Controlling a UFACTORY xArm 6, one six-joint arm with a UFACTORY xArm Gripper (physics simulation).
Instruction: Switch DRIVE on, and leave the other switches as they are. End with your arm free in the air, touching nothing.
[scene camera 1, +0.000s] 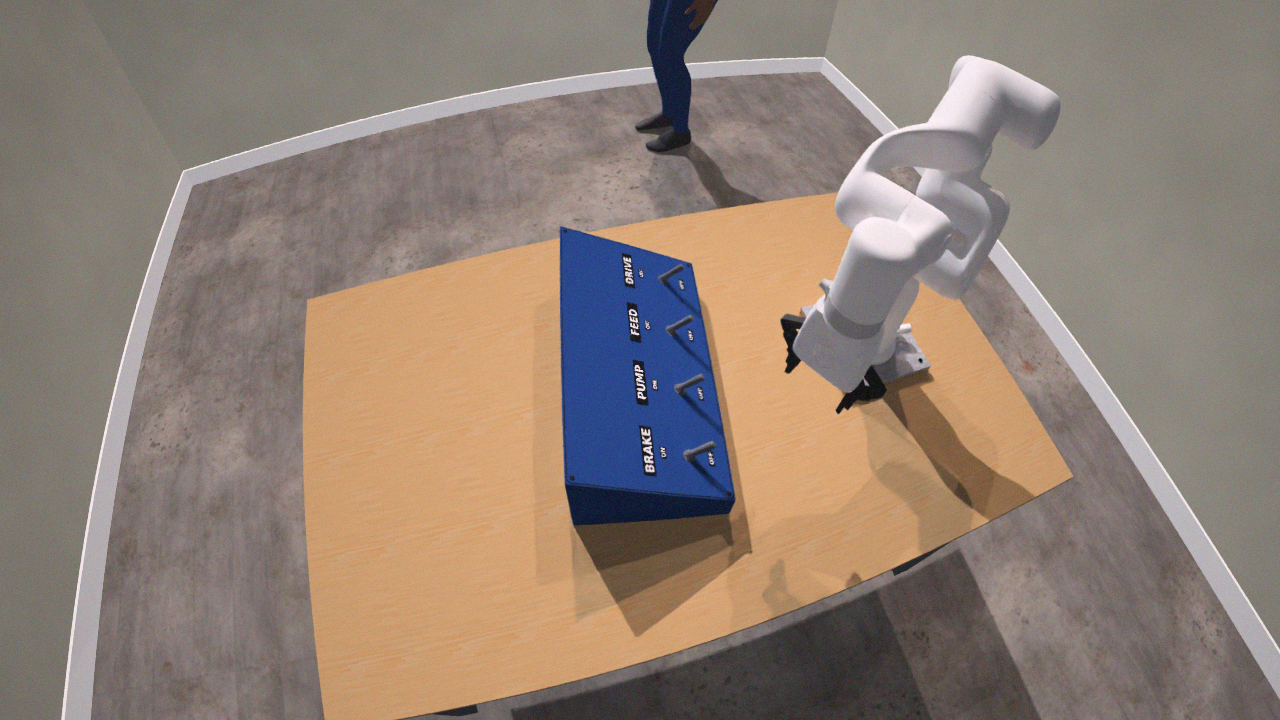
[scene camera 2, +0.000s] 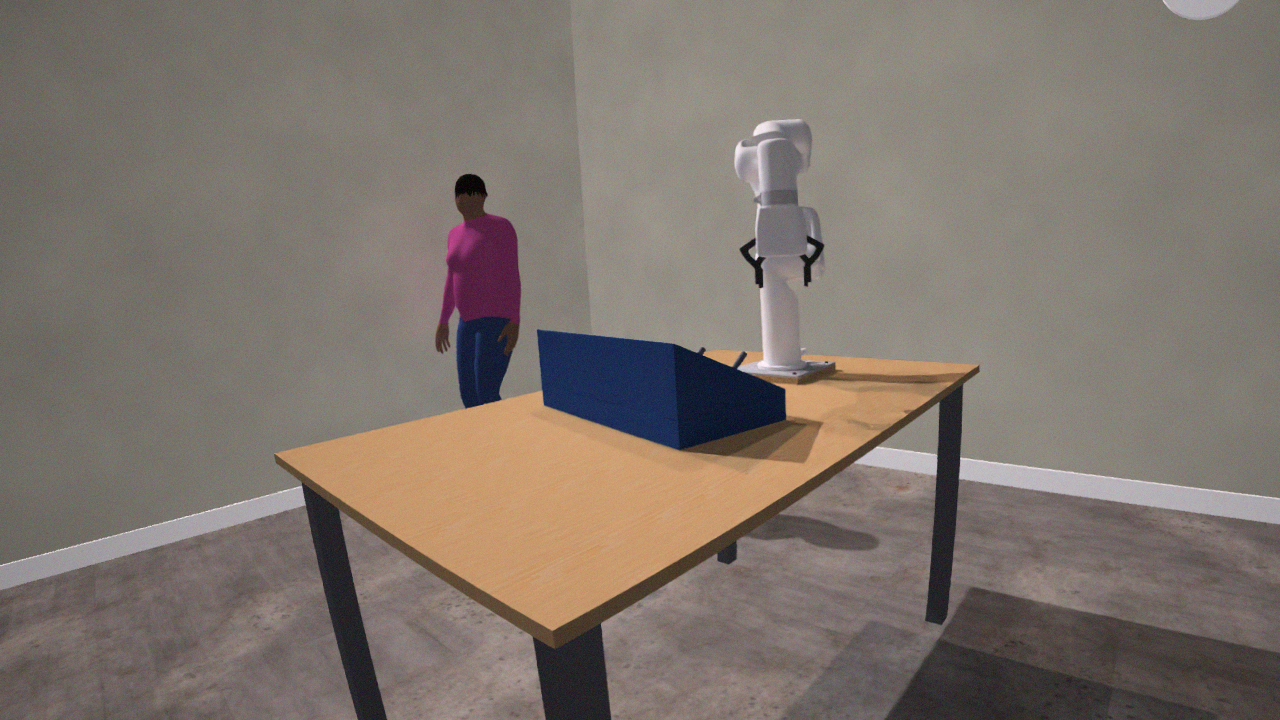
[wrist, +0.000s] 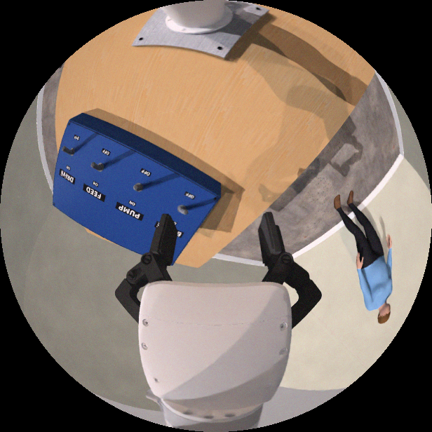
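Where they show: gripper, fingertip midpoint: (scene camera 1: 817, 386) (scene camera 2: 783, 287); arm's base, origin of the base link: (scene camera 2: 782, 366).
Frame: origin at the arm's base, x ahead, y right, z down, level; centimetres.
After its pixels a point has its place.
The blue sloped panel (scene camera 1: 595, 376) @[x 55.7, y -4.5, z -13.1 cm] (scene camera 2: 608, 385) @[x 60.4, y -1.6, z -6.2 cm] (wrist: 100, 215) has four labelled grey levers. The DRIVE lever (scene camera 1: 671, 274) @[x 37.1, y 16.7, z -8.9 cm] (wrist: 69, 150) is at one end and leans to its OFF side. The FEED lever (scene camera 1: 680, 324) @[x 39.0, y 5.0, z -9.2 cm] (wrist: 97, 166), the PUMP lever (scene camera 1: 690, 385) @[x 40.9, y -7.0, z -8.9 cm] (wrist: 138, 187) and the BRAKE lever (scene camera 1: 700, 449) @[x 42.9, y -18.5, z -9.4 cm] (wrist: 183, 209) lean to OFF too. My gripper (scene camera 1: 814, 389) @[x 27.3, y -19.0, z -22.0 cm] (scene camera 2: 783, 283) @[x 27.3, y -19.0, z -22.0 cm] (wrist: 216, 221) is open and empty, high in the air between the panel and my base, apart from the levers. One finger partly covers the BRAKE label in the wrist view.
The panel stands on a wooden table (scene camera 1: 429, 402) @[x 85.2, y 6.6, z 2.2 cm] (scene camera 2: 501, 501) @[x 94.9, y -17.8, z 2.1 cm] (wrist: 150, 90). My base plate (scene camera 1: 913, 358) @[x -8.4, y -6.9, z 0.0 cm] (scene camera 2: 810, 368) @[x -0.4, y -8.3, z 0.0 cm] (wrist: 220, 40) is on the levers' side. A person in pink (scene camera 2: 483, 268) stands beyond the table; another in light blue (wrist: 376, 280) shows in the wrist view.
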